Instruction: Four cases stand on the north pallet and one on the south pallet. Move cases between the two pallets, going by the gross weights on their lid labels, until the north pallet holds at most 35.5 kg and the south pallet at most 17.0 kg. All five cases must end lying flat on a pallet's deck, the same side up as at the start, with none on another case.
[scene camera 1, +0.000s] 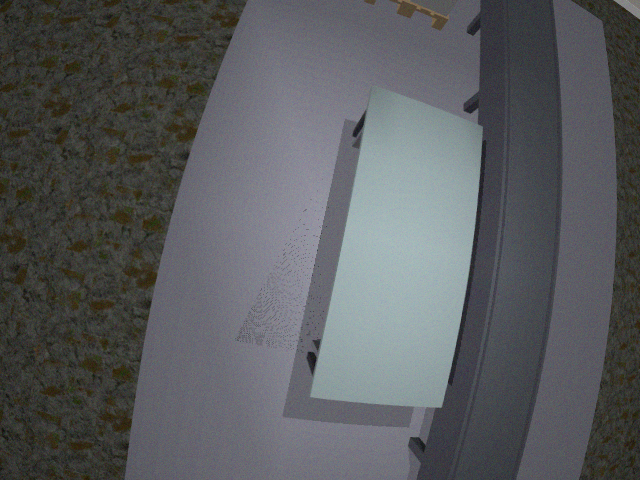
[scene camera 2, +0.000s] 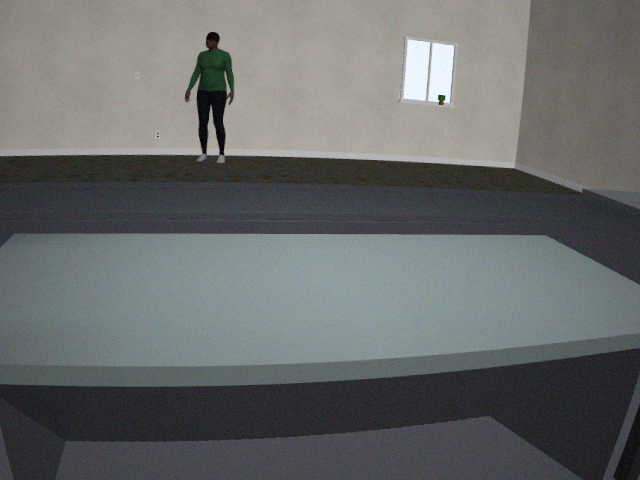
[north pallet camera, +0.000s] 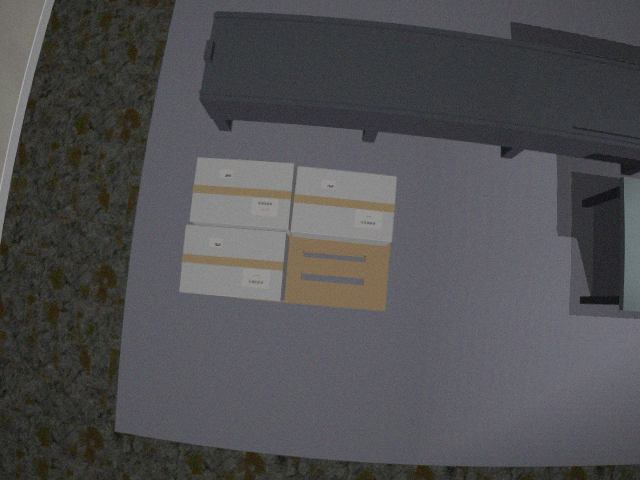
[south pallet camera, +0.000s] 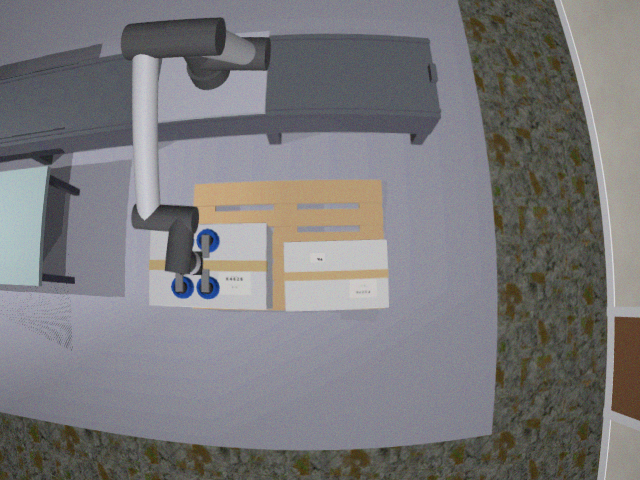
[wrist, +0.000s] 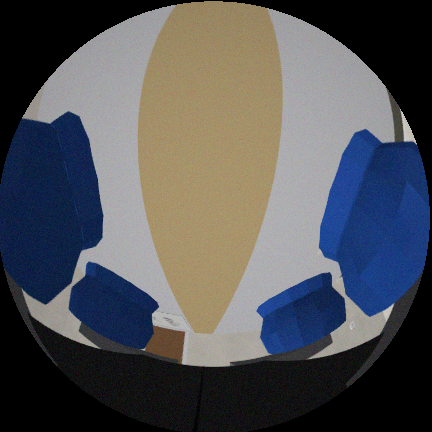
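Where they show: hand, tool point: (wrist: 207, 253); arm's base, link origin: (south pallet camera: 210, 73).
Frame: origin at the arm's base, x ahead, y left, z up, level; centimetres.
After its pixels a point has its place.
In the south pallet camera view my gripper (south pallet camera: 194, 264) @[x 118.2, y 9.0, z 31.8 cm] (wrist: 207, 250) @[x 118.2, y 9.0, z 31.8 cm] is shut on a white case (south pallet camera: 242, 242) @[x 108.2, y 30.9, z 33.9 cm] (wrist: 110, 160) with a tan tape band. The held case is level above the left front of the south pallet (south pallet camera: 289, 191) @[x 67.1, y 46.7, z -42.6 cm] and juts past its left edge. Another white case (south pallet camera: 310, 294) @[x 130.6, y 59.5, z -17.5 cm] lies flat on that pallet's front right, with a gap beside the held case. On the north pallet (north pallet camera: 336, 297) @[x 134.2, y -463.0, z -42.7 cm] (scene camera 1: 439, 21) @[x 66.4, y -432.8, z -48.1 cm] three white cases lie flat: back left (north pallet camera: 227, 209) @[x 90.5, y -529.6, z -17.7 cm], back right (north pallet camera: 325, 222) @[x 93.0, y -473.6, z -18.5 cm] and front left (north pallet camera: 206, 279) @[x 131.0, y -536.2, z -14.4 cm]. Label weights are too small to read.
The dark rail (scene camera 1: 532, 206) (north pallet camera: 361, 67) (south pallet camera: 351, 77) runs behind both pallets. A pale green table (scene camera 1: 403, 248) @[x 95.6, y -204.1, z -4.0 cm] (scene camera 2: 310, 299) @[x 101.6, y -215.4, z -4.0 cm] (north pallet camera: 631, 242) @[x 89.7, y -292.1, z -4.0 cm] (south pallet camera: 20, 227) @[x 91.3, y -136.8, z -4.0 cm] stands between them, left of the held case. A person in green (scene camera 2: 211, 72) stands by the far wall.
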